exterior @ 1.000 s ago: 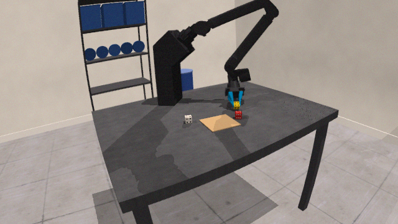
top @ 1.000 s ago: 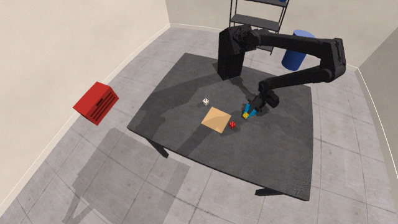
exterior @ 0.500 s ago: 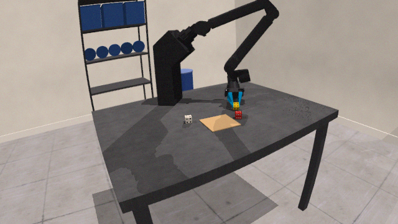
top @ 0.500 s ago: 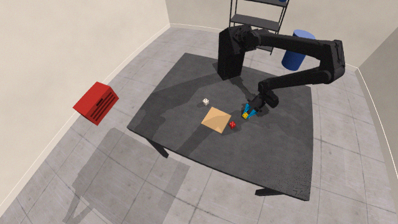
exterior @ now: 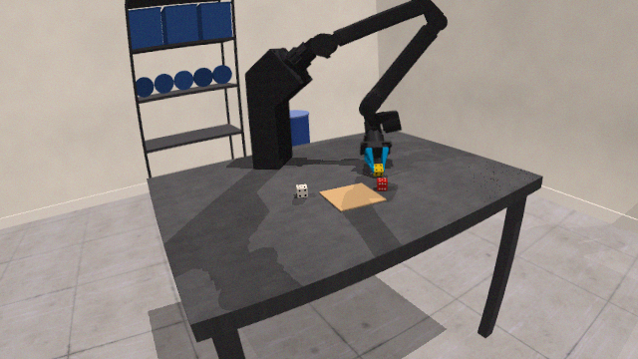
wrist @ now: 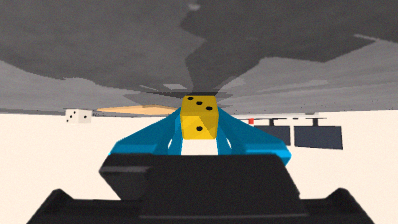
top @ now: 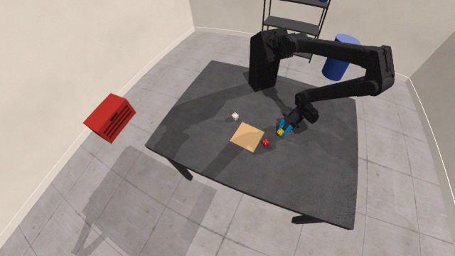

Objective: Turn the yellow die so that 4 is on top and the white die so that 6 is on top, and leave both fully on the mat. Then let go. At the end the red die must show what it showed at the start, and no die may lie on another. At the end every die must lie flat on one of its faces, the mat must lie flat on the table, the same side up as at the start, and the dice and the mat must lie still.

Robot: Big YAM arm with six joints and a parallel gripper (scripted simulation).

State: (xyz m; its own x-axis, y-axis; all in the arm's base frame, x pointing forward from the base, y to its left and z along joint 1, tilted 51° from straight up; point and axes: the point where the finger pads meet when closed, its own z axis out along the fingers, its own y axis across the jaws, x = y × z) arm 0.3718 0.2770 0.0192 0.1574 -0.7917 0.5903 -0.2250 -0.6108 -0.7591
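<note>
The yellow die is right at my hand. Also, from my hand: tan mat (120 mm ahead, 130 mm to the right, 20 mm below); then red die (100 mm ahead, 30 mm to the right, 10 mm below); then white die (70 mm ahead, 260 mm to the right, 10 mm below).
</note>
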